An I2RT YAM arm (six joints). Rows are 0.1 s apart.
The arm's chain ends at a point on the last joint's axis. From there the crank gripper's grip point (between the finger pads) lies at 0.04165 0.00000 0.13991 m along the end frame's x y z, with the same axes.
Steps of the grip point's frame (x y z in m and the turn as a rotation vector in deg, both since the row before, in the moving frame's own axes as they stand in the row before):
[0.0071, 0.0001, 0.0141, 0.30, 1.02, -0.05]
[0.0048, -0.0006, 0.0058, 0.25, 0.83, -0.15]
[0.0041, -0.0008, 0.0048, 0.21, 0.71, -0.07]
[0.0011, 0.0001, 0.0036, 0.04, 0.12, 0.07]
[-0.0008, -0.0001, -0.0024, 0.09, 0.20, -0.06]
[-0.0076, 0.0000, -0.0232, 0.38, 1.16, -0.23]
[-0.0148, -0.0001, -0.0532, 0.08, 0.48, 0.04]
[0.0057, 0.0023, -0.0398, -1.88, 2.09, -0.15]
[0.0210, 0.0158, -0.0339, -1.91, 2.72, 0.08]
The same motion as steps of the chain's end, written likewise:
[0.0046, 0.0009, 0.0149, 0.30, 1.02, -0.05]
[0.0028, 0.0001, 0.0064, 0.25, 0.83, -0.15]
[0.0024, -0.0002, 0.0053, 0.21, 0.71, -0.07]
[0.0008, 0.0001, 0.0037, 0.04, 0.12, 0.07]
[-0.0013, 0.0002, -0.0023, 0.09, 0.20, -0.06]
[-0.0104, 0.0011, -0.0223, 0.38, 1.16, -0.23]
[-0.0160, 0.0001, -0.0528, 0.08, 0.48, 0.04]
[0.0006, -0.0021, -0.0381, -1.88, 2.09, -0.15]
[0.0144, 0.0111, -0.0317, -1.91, 2.72, 0.08]

